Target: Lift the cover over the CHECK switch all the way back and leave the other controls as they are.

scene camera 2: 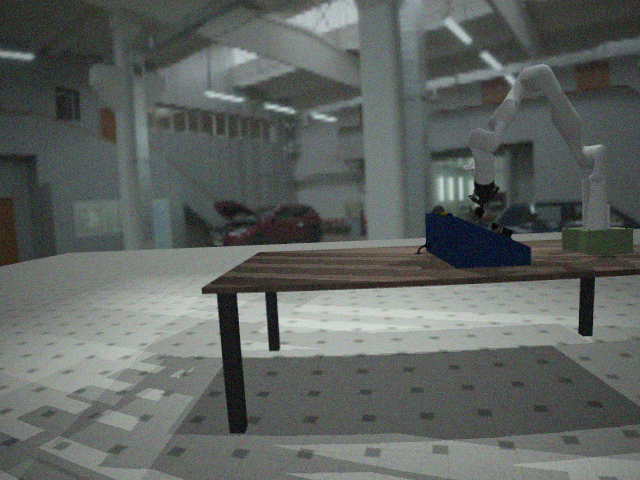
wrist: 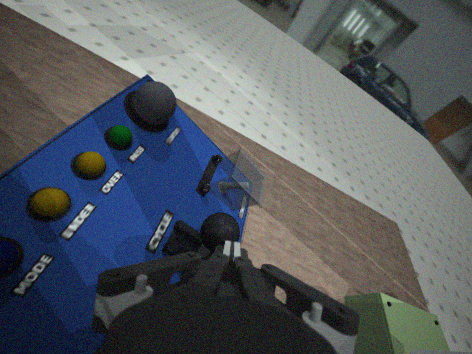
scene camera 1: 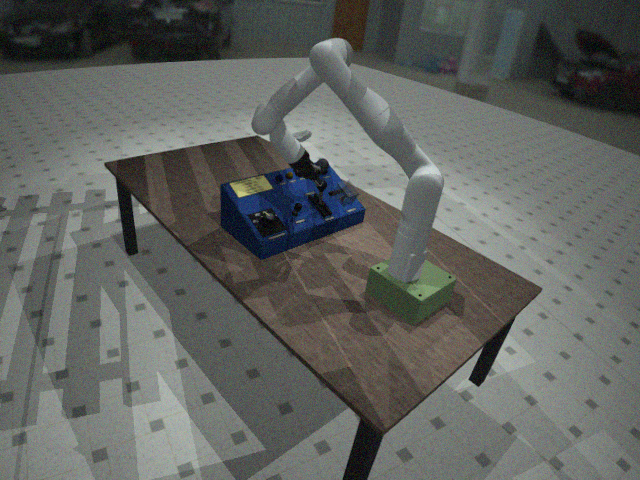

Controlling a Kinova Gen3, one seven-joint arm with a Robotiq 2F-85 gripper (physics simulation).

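Places are measured from the arm's base along level axes (x ahead, y left, z up), in centimetres.
Where they show: gripper, fingertip midpoint: (scene camera 2: pixel 484 208) (wrist: pixel 230 251) (scene camera 1: pixel 320 184); arm's base at its link origin: (scene camera 2: pixel 595 228) (scene camera 1: pixel 402 272).
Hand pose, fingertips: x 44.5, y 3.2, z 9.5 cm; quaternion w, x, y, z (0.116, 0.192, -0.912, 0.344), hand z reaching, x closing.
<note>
Things, the pixels of their top centre, and the offset from my fingertips. "spot": a spot on its surface instead. Level surfaces: height alone.
- clear cover at its top centre: (wrist: pixel 250 167) (scene camera 1: pixel 347 183) (scene camera 2: pixel 474 213) dx +1.9, dy -13.7, dz -2.2 cm
- black hinge bar at a spot on its surface: (wrist: pixel 208 175) spot: dx +6.6, dy -12.5, dz -8.0 cm
- blue panel at a spot on its surface: (wrist: pixel 150 185) spot: dx +11.3, dy -3.8, dz -5.3 cm
- black ball knob at its top centre: (wrist: pixel 231 226) (scene camera 1: pixel 322 179) (scene camera 2: pixel 480 206) dx +1.3, dy -1.6, dz +1.1 cm
- black part at a spot on its surface: (wrist: pixel 181 238) spot: dx +4.4, dy -1.5, dz -8.1 cm
- CYCLE label at a spot on its surface: (wrist: pixel 160 231) spot: dx +6.9, dy -0.4, dz -6.9 cm
- dark dome at a spot on its surface: (wrist: pixel 152 106) spot: dx +16.5, dy -9.6, dz +0.3 cm
- green button at a spot on its surface: (wrist: pixel 119 137) spot: dx +16.4, dy -4.4, dz -1.4 cm
- wooden table at its surface level: dz -18.6 cm
The clear cover (scene camera 1: pixel 348 192) (wrist: pixel 251 176) stands over a small metal toggle (wrist: pixel 233 186) at the panel's edge, beside a black hinge bar (wrist: pixel 208 175). It looks down over the toggle; its exact tilt is hard to tell. The label below is too blurred to read as CHECK. My gripper (scene camera 1: pixel 320 181) (scene camera 2: pixel 480 209) (wrist: pixel 230 251) is shut and empty, above the blue panel (scene camera 1: pixel 338 221) (scene camera 2: pixel 465 250) (wrist: pixel 150 185). In the wrist view its tips are behind a black ball knob (wrist: pixel 220 230), below and left of the cover. Whether they touch the knob is unclear.
A black part (wrist: pixel 181 238) sits by the CYCLE label (wrist: pixel 160 231). A dark dome (wrist: pixel 152 106), a green button (wrist: pixel 119 137) and yellow buttons (wrist: pixel 90 165) (wrist: pixel 49 203) line the panel's upper side. The arm's green base (scene camera 1: pixel 410 294) (scene camera 2: pixel 597 241) (wrist: pixel 410 330) stands on the wooden table (scene camera 1: pixel 320 320).
</note>
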